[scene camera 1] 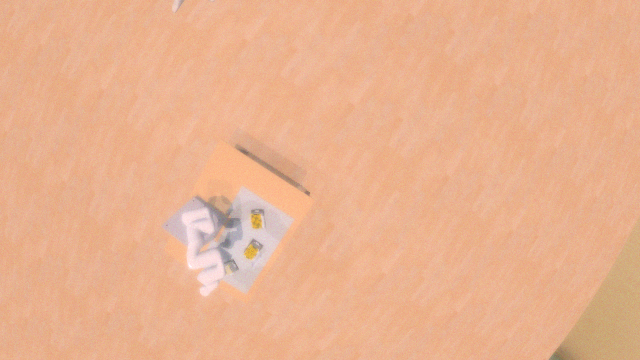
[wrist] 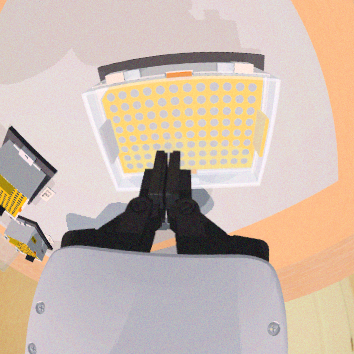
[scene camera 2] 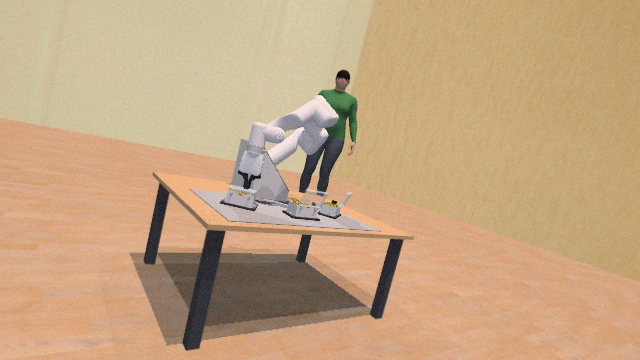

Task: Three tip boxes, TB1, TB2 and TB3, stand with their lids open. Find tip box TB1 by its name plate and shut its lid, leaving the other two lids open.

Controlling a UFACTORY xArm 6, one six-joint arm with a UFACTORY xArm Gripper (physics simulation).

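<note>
A tip box with a yellow tip rack has its clear lid down over it; whether the lid is fully seated is hard to tell. My gripper is shut and empty, its fingertips over the lid's rear part at the hinge side; the arm hides it in scene camera 1. A second tip box and a third tip box have raised lids in scene camera 2. No name plate is readable.
The boxes stand on a grey mat on the wooden table. The arm's base plate stands beside the mat. A person in green stands behind the arm in scene camera 2.
</note>
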